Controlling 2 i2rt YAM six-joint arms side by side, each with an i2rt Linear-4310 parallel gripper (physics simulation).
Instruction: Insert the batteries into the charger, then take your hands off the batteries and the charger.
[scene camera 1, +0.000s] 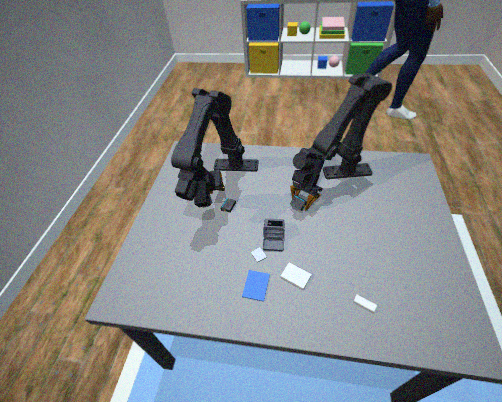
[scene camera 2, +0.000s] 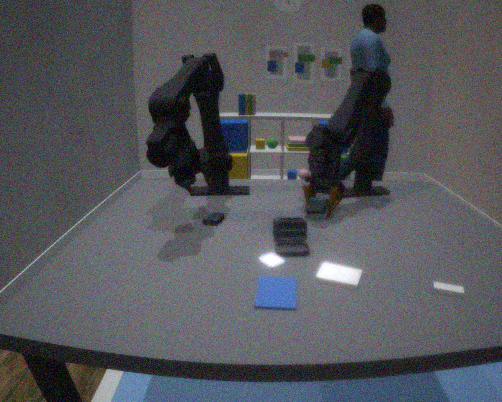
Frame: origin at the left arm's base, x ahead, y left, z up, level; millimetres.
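Seen in the pictures: left gripper, fingertip midpoint: (scene camera 1: 299, 207) (scene camera 2: 317, 215); right gripper, fingertip midpoint: (scene camera 1: 218, 190) (scene camera 2: 200, 189); left arm's base, origin of the base link: (scene camera 1: 347, 171) (scene camera 2: 362, 193); right arm's base, origin of the base link: (scene camera 1: 236, 165) (scene camera 2: 219, 192).
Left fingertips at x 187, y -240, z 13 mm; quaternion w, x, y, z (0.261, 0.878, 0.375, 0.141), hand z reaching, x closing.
Pixels of each thing's top centre, then the offset from my left fingertips to it. "pt": a spot on its surface instead.
- dark grey charger, surface spot: (scene camera 2: 292, 249) (scene camera 1: 273, 243) pt dx +151, dy -117, dz -10 mm
- dark battery, middle of its top: (scene camera 2: 213, 216) (scene camera 1: 228, 204) dx -46, dy -278, dz +2 mm
- small white square, surface spot: (scene camera 2: 271, 259) (scene camera 1: 258, 254) pt dx +192, dy -176, dz -6 mm
- blue rectangle, surface spot: (scene camera 2: 276, 293) (scene camera 1: 255, 286) pt dx +312, dy -195, dz -7 mm
- white rectangle, surface spot: (scene camera 2: 339, 273) (scene camera 1: 295, 275) pt dx +287, dy -61, dz +1 mm
- white bar, middle of its top: (scene camera 2: 448, 287) (scene camera 1: 365, 302) dx +397, dy +132, dz +0 mm
The dark grey charger (scene camera 1: 274, 242) (scene camera 2: 292, 249) stands mid-table, its stepped body towards the arms. A dark battery (scene camera 1: 228, 205) (scene camera 2: 214, 218) with a teal edge lies on the table to the charger's left in the picture. My left gripper (scene camera 1: 304, 199) (scene camera 2: 320, 204) is behind the charger and a little to its right in the picture, shut on the other battery (scene camera 1: 299, 202) (scene camera 2: 316, 205), which is grey with a teal strip and sits low between the orange fingers. My right gripper (scene camera 1: 219, 181) (scene camera 2: 198, 185) is open and empty, behind the loose battery; its wrist partly hides the fingers.
In front of the charger lie a small white square (scene camera 1: 258, 254) (scene camera 2: 271, 259), a blue rectangle (scene camera 1: 256, 285) (scene camera 2: 276, 293) and a white rectangle (scene camera 1: 296, 275) (scene camera 2: 339, 273). A white bar (scene camera 1: 365, 303) (scene camera 2: 448, 287) lies farther right. A person (scene camera 1: 411, 55) (scene camera 2: 370, 52) stands behind the table.
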